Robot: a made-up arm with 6 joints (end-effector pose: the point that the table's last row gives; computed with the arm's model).
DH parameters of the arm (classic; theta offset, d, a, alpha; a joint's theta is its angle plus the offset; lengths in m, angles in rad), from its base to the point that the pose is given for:
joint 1: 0 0.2 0 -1.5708
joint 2: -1.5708 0 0.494 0
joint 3: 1.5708 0.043 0 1.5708
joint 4: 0 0.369 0 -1.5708
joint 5: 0 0 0 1.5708
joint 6: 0 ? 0 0
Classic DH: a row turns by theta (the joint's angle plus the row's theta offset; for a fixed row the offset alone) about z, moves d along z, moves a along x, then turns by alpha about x.
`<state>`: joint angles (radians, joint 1 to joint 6).
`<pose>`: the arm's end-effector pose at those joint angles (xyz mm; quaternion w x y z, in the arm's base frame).
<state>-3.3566 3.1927 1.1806 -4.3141 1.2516 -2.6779</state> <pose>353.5 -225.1 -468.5 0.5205 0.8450 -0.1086 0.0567</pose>
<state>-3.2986 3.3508 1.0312 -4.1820 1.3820 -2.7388</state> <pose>425.9 -210.5 -464.5 0.4843 0.8671 -0.1165 -0.0020</pose>
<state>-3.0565 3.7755 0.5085 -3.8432 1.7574 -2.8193</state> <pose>580.3 -67.5 -421.6 0.3916 0.8937 -0.0647 -0.2094</pose>
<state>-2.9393 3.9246 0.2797 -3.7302 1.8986 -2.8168</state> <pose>602.6 17.5 -391.3 0.3801 0.8746 -0.0275 -0.2998</pose>
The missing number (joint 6, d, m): 0.116
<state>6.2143 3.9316 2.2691 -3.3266 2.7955 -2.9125</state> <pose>-406.4 78.4 108.1 0.1320 -0.2358 -0.9628 -0.0091</pose>
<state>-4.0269 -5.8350 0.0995 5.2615 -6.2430 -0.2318</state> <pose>-326.9 338.1 1057.9 0.8438 -0.2788 -0.0351 0.4572</pose>
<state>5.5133 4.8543 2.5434 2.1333 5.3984 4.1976</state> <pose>-73.7 25.6 421.9 0.5369 0.5490 0.4942 -0.4075</pose>
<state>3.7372 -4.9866 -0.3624 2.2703 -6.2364 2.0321</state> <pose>-688.2 -523.4 624.8 0.5681 -0.1064 -0.4239 0.6973</pose>
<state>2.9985 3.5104 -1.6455 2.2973 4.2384 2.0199</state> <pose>-98.6 48.7 -418.0 0.1271 -0.7638 -0.3650 -0.5169</pose>
